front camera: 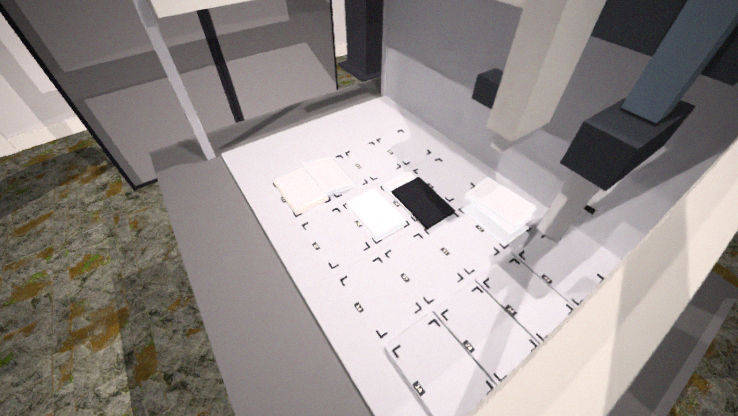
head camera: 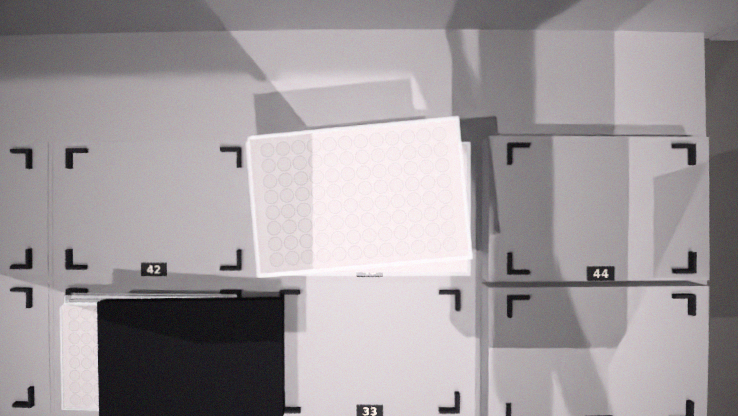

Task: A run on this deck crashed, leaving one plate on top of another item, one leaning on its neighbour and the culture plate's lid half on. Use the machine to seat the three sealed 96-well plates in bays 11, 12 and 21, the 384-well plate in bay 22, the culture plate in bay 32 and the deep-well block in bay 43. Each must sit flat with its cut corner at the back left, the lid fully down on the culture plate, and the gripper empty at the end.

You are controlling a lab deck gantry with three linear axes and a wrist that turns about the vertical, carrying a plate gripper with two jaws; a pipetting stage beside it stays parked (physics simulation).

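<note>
My gripper hangs raised at the right in the front view, jaws apart and empty, to the right of the stack at bay 43. A pale 96-well plate lies slightly turned on a pale block, whose right and front edges show. A black lid sits shifted right over the culture plate at bay 32, leaving its left end uncovered. A white plate lies at bay 22. Two pale plates, one overlapping the other, lie at the left.
The pale pipetting column stands behind the gripper, near the back wall. Raised panels with bays 44 and 34 lie right of the stack. Corner marks for bay 42 show left of it. A pale beam crosses the front right.
</note>
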